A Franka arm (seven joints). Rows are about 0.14 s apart.
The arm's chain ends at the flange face. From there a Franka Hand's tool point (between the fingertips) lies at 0.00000 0.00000 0.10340 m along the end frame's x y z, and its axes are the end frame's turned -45 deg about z.
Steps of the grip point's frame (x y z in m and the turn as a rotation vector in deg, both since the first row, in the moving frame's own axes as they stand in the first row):
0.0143 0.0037 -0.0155 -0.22 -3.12 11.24
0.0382 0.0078 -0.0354 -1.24 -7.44 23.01
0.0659 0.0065 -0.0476 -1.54 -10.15 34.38
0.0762 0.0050 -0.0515 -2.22 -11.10 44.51
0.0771 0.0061 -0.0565 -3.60 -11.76 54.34
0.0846 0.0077 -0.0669 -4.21 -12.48 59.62
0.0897 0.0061 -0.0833 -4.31 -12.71 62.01
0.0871 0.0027 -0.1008 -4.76 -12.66 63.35
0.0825 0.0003 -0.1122 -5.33 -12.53 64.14
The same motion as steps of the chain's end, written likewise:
0.0168 -0.0114 -0.0153 -2.36 -2.05 11.24
0.0424 -0.0307 -0.0345 -6.14 -4.38 23.01
0.0658 -0.0528 -0.0460 -8.27 -6.09 34.38
0.0738 -0.0614 -0.0496 -9.42 -6.28 44.51
0.0763 -0.0623 -0.0543 -10.86 -5.77 54.34
0.0840 -0.0669 -0.0644 -11.80 -5.85 59.62
0.0870 -0.0714 -0.0807 -12.03 -5.94 62.01
0.0826 -0.0725 -0.0982 -12.32 -5.59 63.35
0.0773 -0.0717 -0.1096 -12.63 -5.09 64.14

